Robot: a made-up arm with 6 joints.
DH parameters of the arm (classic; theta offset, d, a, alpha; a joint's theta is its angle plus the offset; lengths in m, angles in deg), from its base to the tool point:
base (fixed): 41.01 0 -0.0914 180
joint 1: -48.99 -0.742 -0.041 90
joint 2: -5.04 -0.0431 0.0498 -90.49
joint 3: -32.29 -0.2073 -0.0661 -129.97
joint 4: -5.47 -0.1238 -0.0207 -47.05
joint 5: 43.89 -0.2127 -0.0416 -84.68
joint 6: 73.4 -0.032 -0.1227 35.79
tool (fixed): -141.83 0.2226 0 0
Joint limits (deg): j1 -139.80..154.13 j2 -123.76..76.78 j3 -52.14..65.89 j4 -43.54..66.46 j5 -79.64..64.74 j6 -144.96..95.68
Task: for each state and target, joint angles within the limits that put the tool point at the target. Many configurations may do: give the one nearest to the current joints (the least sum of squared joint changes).
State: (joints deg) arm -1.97 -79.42 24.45 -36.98 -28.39 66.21
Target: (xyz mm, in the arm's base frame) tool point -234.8 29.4 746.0
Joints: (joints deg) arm 3.58 -81.87 26.25 -37.75 -41.70 61.85
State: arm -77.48 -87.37 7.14 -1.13 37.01 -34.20
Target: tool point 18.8 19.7 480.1
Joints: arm -85.94 -109.55 2.79 -15.41 23.24 -51.03
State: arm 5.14 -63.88 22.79 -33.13 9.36 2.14
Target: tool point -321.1 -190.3 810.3
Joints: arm 8.17 -57.95 47.21 -43.54 19.42 1.51
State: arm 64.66 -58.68 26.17 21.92 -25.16 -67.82
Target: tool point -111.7 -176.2 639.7
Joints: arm 66.70 -47.72 21.30 55.01 8.07 -60.75
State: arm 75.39 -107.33 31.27 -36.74 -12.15 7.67
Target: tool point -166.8 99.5 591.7
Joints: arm 82.15 -115.68 14.26 -30.56 -2.26 2.80
